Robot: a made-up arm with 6 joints. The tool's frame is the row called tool.
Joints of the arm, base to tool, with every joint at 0 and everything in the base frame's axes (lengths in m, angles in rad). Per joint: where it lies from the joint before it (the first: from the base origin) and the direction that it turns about. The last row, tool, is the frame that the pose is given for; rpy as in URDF.
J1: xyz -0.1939 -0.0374 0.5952 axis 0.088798 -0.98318 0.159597
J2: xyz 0.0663 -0.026 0.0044 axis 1 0 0
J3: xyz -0.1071 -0.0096 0.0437 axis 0 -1 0
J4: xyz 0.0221 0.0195 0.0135 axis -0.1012 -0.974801 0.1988
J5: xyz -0.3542 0.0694 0.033 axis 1 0 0
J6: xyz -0.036 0.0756 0.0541 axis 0 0 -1
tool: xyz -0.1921 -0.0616 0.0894 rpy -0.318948 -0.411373 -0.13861
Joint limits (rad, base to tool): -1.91..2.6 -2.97..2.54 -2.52..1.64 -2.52..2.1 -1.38..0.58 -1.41..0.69
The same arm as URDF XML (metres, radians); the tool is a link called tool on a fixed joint. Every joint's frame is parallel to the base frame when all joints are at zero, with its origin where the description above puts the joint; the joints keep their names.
<robot name="arm">
  <joint name="J1" type="revolute">
    <parent link="base_link"/>
    <child link="link1"/>
    <origin xyz="-0.1939 -0.0374 0.5952" rpy="0.0000 0.0000 0.0000"/>
    <axis xyz="0.088798 -0.98318 0.159597"/>
    <limit lower="-1.9100" upper="2.6000"/>
  </joint>
  <joint name="J2" type="revolute">
    <parent link="link1"/>
    <child link="link2"/>
    <origin xyz="0.0663 -0.0260 0.0044" rpy="0.0000 0.0000 0.0000"/>
    <axis xyz="1 0 0"/>
    <limit lower="-2.9700" upper="2.5400"/>
  </joint>
  <joint name="J3" type="revolute">
    <parent link="link2"/>
    <child link="link3"/>
    <origin xyz="-0.1071 -0.0096 0.0437" rpy="0.0000 0.0000 0.0000"/>
    <axis xyz="0 -1 0"/>
    <limit lower="-2.5200" upper="1.6400"/>
  </joint>
  <joint name="J4" type="revolute">
    <parent link="link3"/>
    <child link="link4"/>
    <origin xyz="0.0221 0.0195 0.0135" rpy="0.0000 0.0000 0.0000"/>
    <axis xyz="-0.1012 -0.974801 0.1988"/>
    <limit lower="-2.5200" upper="2.1000"/>
  </joint>
  <joint name="J5" type="revolute">
    <parent link="link4"/>
    <child link="link5"/>
    <origin xyz="-0.3542 0.0694 0.0330" rpy="0.0000 0.0000 0.0000"/>
    <axis xyz="1 0 0"/>
    <limit lower="-1.3800" upper="0.5800"/>
  </joint>
  <joint name="J6" type="revolute">
    <parent link="link5"/>
    <child link="link6"/>
    <origin xyz="-0.0360 0.0756 0.0541" rpy="0.0000 0.0000 0.0000"/>
    <axis xyz="0 0 -1"/>
    <limit lower="-1.4100" upper="0.6900"/>
  </joint>
  <joint name="tool_fixed" type="fixed">
    <parent link="link6"/>
    <child link="tool"/>
    <origin xyz="-0.1921 -0.0616 0.0894" rpy="-0.3189 -0.4114 -0.1386"/>
  </joint>
  <link name="base_link"/>
  <link name="link1"/>
  <link name="link2"/>
  <link name="link3"/>
  <link name="link4"/>
  <link name="link5"/>
  <link name="link6"/>
  <link name="tool"/>
</robot>

